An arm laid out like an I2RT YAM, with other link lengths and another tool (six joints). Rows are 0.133 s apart.
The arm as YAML. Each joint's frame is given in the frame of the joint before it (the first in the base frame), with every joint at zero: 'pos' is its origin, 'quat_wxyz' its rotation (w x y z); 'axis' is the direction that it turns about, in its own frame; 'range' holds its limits. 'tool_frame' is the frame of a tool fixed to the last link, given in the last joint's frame.
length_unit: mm
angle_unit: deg
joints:
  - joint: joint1
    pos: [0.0, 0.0, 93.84]
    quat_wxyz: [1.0, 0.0, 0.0, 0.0]
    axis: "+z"
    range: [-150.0, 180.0]
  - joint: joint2
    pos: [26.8, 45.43, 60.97]
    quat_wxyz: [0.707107, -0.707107, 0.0, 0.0]
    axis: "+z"
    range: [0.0, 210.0]
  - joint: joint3
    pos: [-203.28, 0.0, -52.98]
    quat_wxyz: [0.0, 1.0, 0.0, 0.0]
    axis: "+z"
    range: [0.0, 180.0]
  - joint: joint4
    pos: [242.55, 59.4, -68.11]
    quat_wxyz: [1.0, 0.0, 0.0, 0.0]
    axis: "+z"
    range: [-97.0, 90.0]
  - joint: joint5
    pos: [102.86, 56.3, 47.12]
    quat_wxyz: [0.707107, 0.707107, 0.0, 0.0]
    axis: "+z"
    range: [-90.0, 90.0]
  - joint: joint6
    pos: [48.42, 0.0, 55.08]
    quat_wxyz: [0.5, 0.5, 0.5, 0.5]
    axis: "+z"
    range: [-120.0, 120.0]
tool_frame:
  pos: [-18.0, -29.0, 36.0]
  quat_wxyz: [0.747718, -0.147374, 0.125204, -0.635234]
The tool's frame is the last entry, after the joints.
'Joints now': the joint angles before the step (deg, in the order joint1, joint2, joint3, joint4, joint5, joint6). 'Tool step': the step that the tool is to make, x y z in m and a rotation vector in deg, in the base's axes. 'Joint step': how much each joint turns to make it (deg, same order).
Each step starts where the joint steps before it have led.
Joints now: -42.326, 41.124, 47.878, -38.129, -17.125, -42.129
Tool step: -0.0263, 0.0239, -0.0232, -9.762, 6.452, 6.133
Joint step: -0.002, -10.039, -5.524, -6.615, 1.026, -13.619
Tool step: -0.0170, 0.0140, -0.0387, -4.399, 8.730, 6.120
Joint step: -0.004, -4.464, -5.196, -5.891, 0.565, -11.411
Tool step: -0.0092, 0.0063, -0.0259, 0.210, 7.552, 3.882
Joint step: 0.010, 1.503, -1.360, -4.567, 0.619, -6.463
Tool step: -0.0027, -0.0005, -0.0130, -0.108, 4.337, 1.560
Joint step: -0.003, 2.530, -0.212, -1.192, 1.266, -3.236
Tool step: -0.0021, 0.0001, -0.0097, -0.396, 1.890, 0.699
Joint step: 0.006, 0.170, -1.385, 0.069, 0.812, -1.548
